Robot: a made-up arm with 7 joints. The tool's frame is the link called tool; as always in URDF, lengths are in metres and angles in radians.
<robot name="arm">
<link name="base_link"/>
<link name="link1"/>
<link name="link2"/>
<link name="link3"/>
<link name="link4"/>
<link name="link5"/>
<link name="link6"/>
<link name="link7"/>
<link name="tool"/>
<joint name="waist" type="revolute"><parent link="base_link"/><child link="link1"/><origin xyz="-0.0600 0.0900 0.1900" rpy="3.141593 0.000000 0.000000"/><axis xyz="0 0 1"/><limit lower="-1.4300" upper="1.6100"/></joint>
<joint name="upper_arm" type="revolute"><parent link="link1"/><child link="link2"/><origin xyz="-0.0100 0.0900 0.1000" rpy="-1.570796 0.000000 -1.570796"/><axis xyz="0 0 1"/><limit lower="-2.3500" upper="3.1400"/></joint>
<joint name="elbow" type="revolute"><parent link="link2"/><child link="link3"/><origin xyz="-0.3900 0.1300 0.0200" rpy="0.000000 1.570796 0.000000"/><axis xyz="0 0 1"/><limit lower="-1.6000" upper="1.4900"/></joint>
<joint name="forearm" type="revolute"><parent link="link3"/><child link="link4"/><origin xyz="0.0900 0.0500 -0.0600" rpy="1.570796 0.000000 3.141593"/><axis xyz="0 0 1"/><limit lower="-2.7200" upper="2.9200"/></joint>
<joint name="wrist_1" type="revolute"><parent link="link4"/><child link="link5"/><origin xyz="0.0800 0.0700 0.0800" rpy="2.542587 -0.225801 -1.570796"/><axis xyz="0 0 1"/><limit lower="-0.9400" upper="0.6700"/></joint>
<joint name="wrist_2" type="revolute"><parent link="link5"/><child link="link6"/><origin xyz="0.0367 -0.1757 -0.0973" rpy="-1.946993 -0.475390 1.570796"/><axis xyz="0 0 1"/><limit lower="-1.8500" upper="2.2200"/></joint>
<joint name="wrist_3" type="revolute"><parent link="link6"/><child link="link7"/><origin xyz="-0.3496 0.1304 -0.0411" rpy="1.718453 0.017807 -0.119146"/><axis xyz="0 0 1"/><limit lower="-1.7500" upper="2.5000"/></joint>
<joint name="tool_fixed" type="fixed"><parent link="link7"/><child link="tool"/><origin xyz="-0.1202 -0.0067 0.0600" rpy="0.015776 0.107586 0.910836"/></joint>
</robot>
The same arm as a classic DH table. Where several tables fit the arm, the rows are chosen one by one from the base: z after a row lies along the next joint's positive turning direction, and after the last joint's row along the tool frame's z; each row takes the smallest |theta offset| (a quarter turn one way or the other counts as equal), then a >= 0, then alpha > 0; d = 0 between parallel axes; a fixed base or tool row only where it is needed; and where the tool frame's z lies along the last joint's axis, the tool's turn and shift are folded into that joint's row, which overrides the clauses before.
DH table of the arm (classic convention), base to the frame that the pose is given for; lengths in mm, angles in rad. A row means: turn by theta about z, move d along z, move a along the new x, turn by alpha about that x. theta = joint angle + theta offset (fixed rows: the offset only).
base (fixed): theta offset -0.9828, d 0, a -108.2, alpha 3.1416
waist: theta offset 0.588, d -90, a 90, alpha 1.5708
upper_arm: theta offset -1.5708, d 10, a 130, alpha 1.5708
elbow: theta offset -1.5708, d -450, a 90, alpha -1.5708
forearm: theta offset -1.2539, d -2.7, a 41.6, alpha -2.5064
wrist_1: theta offset -1.3628, d -285.5, a -166.4, alpha -1.9036
wrist_2: theta offset -0.6273, d -125.3, a -362.9, alpha 1.7184
wrist_3: theta offset -0.8239, d 808.9, a -78.4, alpha -0.1087
tool (fixed): theta offset 1.7158, d -841.8, a 0, alpha 0
Joint limits (rad, base to tool): -1.43..1.61 -2.35..3.14 -1.6..1.49 -2.72..2.92 -0.94..0.67 -1.85..2.22 -1.75..2.5

